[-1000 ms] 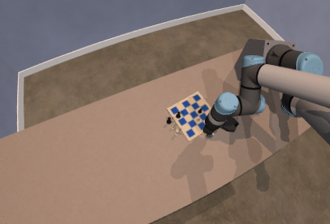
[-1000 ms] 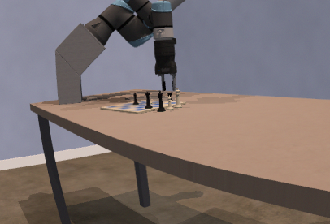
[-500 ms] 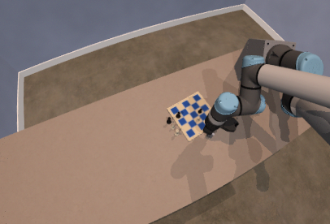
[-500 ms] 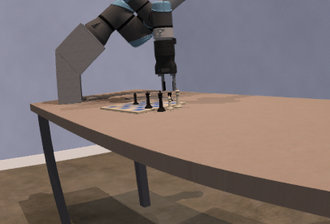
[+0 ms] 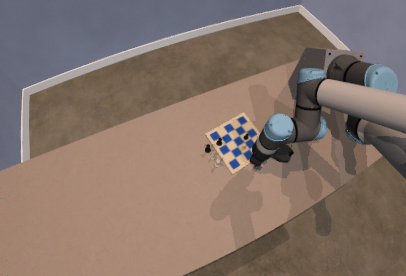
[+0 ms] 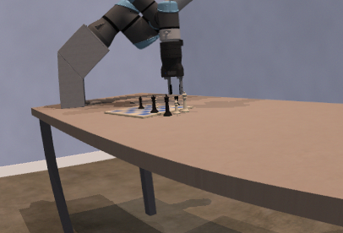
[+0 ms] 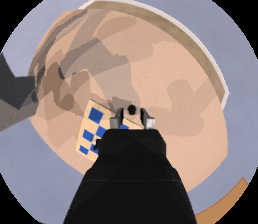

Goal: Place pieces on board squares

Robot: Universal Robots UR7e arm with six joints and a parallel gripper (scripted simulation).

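My hand is 14 cm to the left of the chessboard, 6 cm above it and 3 cm short of it. Round my hand: white king (16 cm ahead, 7 cm to the right, 3 cm below); black king (18 cm ahead, 14 cm to the right, 3 cm below); white bishop (17 cm ahead, 11 cm to the right, 4 cm below).
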